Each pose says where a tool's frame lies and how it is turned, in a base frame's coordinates. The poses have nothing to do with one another.
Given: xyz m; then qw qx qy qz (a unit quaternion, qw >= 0).
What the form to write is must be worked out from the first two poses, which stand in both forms.
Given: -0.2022, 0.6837, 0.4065, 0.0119, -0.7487, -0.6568, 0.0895
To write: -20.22, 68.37, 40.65, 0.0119, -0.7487, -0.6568, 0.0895
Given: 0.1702, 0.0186, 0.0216, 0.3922, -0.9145, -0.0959, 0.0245
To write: 17.02, 1.86, 2.16, 0.3922, -0.9145, -0.0959, 0.0245
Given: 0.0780, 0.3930, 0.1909, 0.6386, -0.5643, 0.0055, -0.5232
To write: 7.80, 39.30, 19.09, 0.6386, -0.5643, 0.0055, -0.5232
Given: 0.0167, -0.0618, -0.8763, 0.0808, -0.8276, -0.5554, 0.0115
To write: 1.67, -6.18, -87.63, 0.0808, -0.8276, -0.5554, 0.0115
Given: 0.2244, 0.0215, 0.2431, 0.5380, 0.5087, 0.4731, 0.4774
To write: 22.44, 2.15, 24.31, 0.5380, 0.5087, 0.4731, 0.4774
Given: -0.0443, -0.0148, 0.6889, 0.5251, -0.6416, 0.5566, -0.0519
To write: -4.43, -1.48, 68.89, 0.5251, -0.6416, 0.5566, -0.0519
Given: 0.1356, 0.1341, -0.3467, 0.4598, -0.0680, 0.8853, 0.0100
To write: 13.56, 13.41, -34.67, 0.4598, -0.0680, 0.8853, 0.0100
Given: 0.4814, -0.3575, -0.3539, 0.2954, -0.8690, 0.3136, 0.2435
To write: 48.14, -35.75, -35.39, 0.2954, -0.8690, 0.3136, 0.2435
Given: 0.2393, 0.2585, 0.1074, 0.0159, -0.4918, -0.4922, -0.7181
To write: 23.93, 25.85, 10.74, 0.0159, -0.4918, -0.4922, -0.7181
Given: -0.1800, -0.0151, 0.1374, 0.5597, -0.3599, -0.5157, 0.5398
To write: -18.00, -1.51, 13.74, 0.5597, -0.3599, -0.5157, 0.5398
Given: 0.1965, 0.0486, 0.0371, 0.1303, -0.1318, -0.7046, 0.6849
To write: 19.65, 4.86, 3.71, 0.1303, -0.1318, -0.7046, 0.6849
